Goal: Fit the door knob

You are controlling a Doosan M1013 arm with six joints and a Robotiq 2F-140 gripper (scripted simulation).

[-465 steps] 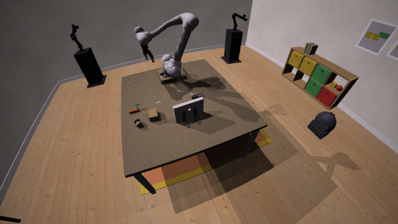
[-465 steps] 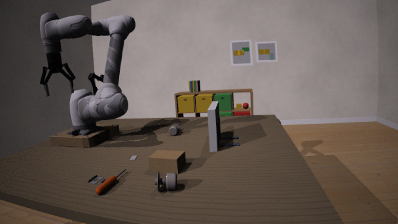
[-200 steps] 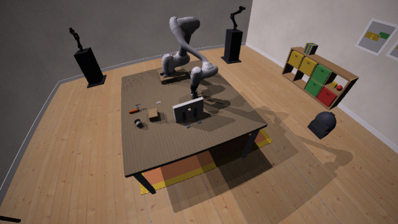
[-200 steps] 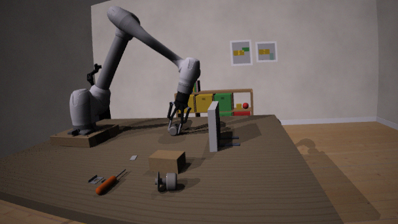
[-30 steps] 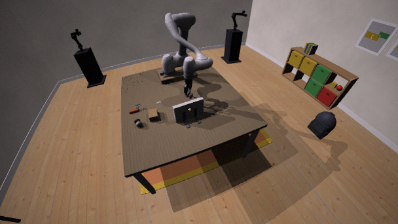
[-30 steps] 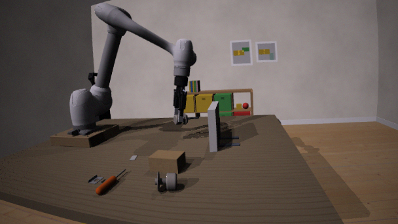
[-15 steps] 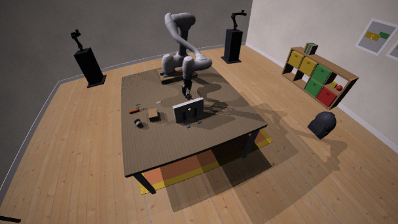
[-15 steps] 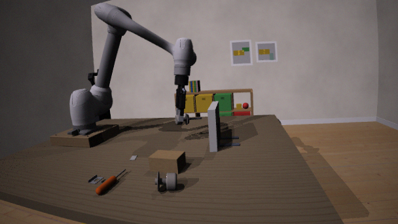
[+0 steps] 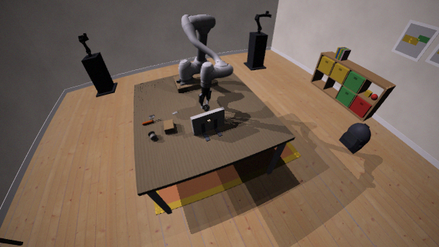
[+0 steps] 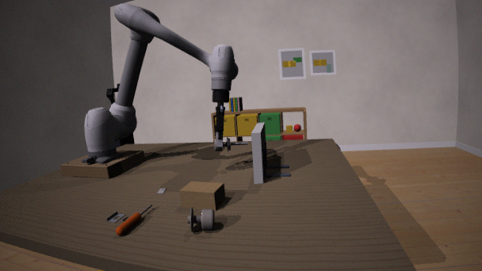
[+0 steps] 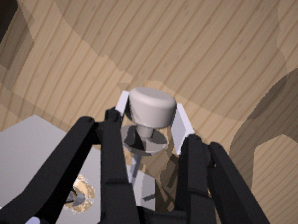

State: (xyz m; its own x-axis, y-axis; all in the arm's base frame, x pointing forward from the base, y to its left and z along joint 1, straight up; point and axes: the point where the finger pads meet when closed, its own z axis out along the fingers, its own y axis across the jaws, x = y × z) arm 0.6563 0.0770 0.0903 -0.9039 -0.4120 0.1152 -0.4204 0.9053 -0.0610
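Now: the grey door panel 19 cm ahead of my hand, 3 cm below it and 2 cm to the right of it. From my hand the other things lie so: metal plate (29 cm to the right, 14 cm below, 14 cm behind); then wooden block (37 cm to the right, 12 cm below, 7 cm ahead); then screwdriver (54 cm to the right, 13 cm below, 8 cm behind).
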